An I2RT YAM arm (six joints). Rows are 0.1 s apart.
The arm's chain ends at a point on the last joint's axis. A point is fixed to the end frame.
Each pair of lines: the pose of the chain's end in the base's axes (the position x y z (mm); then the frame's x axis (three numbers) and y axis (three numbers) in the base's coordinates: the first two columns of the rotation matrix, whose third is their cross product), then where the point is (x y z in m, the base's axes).
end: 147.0, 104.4, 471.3, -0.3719, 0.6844, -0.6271, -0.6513, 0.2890, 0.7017
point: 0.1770 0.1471 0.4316
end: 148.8, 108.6, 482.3, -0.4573, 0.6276, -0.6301, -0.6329, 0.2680, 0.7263
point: 0.1732 0.1518 0.4394
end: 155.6, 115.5, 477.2, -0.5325, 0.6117, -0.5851, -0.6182, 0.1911, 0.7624
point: 0.1746 0.1620 0.4350
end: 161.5, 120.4, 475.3, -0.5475, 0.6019, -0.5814, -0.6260, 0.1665, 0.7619
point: 0.1793 0.1678 0.4336
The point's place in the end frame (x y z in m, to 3 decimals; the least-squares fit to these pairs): 0.043 -0.035 0.035
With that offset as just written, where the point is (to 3 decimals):
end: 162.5, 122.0, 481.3, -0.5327, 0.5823, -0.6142, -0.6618, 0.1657, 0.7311
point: 0.181 0.169 0.440
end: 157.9, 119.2, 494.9, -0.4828, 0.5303, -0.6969, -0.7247, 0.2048, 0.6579
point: 0.180 0.164 0.452
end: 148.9, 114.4, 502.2, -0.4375, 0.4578, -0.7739, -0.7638, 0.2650, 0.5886
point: 0.173 0.155 0.457
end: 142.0, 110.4, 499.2, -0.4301, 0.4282, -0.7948, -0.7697, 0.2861, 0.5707
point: 0.167 0.149 0.452
